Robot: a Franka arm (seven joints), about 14 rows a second.
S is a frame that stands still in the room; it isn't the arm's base.
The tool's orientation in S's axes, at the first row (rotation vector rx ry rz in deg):
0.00, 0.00, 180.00
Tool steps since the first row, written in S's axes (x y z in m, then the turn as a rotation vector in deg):
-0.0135, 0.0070, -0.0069, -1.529, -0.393, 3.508
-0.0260, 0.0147, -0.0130, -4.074, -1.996, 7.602
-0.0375, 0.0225, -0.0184, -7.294, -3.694, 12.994
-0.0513, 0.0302, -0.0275, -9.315, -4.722, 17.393
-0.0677, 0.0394, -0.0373, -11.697, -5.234, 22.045
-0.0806, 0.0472, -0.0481, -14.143, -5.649, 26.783
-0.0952, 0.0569, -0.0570, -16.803, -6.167, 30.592
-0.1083, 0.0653, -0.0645, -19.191, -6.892, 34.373
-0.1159, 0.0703, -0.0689, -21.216, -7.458, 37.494
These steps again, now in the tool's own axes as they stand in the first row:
0.0135, -0.0070, -0.0069, 1.529, 0.393, 3.508
0.0260, -0.0147, -0.0130, 4.074, 1.996, 7.602
0.0375, -0.0225, -0.0184, 7.294, 3.694, 12.994
0.0513, -0.0302, -0.0275, 9.315, 4.722, 17.393
0.0677, -0.0394, -0.0373, 11.697, 5.234, 22.045
0.0806, -0.0472, -0.0481, 14.143, 5.649, 26.783
0.0952, -0.0569, -0.0570, 16.803, 6.167, 30.592
0.1083, -0.0653, -0.0645, 19.191, 6.892, 34.373
0.1159, -0.0703, -0.0689, 21.216, 7.458, 37.494

